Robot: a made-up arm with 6 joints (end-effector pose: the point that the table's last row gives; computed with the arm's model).
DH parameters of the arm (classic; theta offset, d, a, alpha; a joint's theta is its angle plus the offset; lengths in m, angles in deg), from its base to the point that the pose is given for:
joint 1: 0 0.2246 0 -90
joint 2: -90 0 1.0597 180
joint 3: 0 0 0 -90
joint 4: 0 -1.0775 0 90
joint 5: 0 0.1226 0 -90
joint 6: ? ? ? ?
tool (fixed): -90 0 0 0
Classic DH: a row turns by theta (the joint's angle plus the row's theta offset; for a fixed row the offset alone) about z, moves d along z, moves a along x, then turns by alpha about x.
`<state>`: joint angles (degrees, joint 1 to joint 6).
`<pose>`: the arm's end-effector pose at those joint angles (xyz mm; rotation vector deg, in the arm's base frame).
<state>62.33 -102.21 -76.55 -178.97 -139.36 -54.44</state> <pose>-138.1 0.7 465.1 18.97 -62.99 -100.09</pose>
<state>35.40 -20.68 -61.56 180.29 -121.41 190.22</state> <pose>287.7 354.8 510.4 16.42 -79.70 22.44</pose>
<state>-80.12 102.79 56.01 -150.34 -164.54 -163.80</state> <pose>401.3 -1683.2 -836.7 -77.46 -91.68 -31.92</pose>
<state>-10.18 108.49 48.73 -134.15 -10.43 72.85</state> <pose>1463.6 -176.1 -1086.7 65.30 45.82 -30.53</pose>
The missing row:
joint 6: 90 0 0 90
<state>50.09 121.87 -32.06 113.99 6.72 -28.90</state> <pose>-50.2 17.6 -909.1 65.48 -101.27 -114.90</pose>
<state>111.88 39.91 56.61 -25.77 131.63 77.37</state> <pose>-541.2 1644.0 1296.0 58.31 -50.34 -21.95</pose>
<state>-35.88 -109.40 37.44 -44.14 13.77 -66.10</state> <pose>-1554.5 1015.8 533.5 3.42 -93.96 112.18</pose>
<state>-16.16 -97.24 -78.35 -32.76 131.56 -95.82</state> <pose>-38.6 -96.2 377.1 28.70 -138.52 86.80</pose>
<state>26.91 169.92 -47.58 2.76 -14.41 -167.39</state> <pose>-544.7 -413.8 -167.5 -73.97 2.91 -144.17</pose>
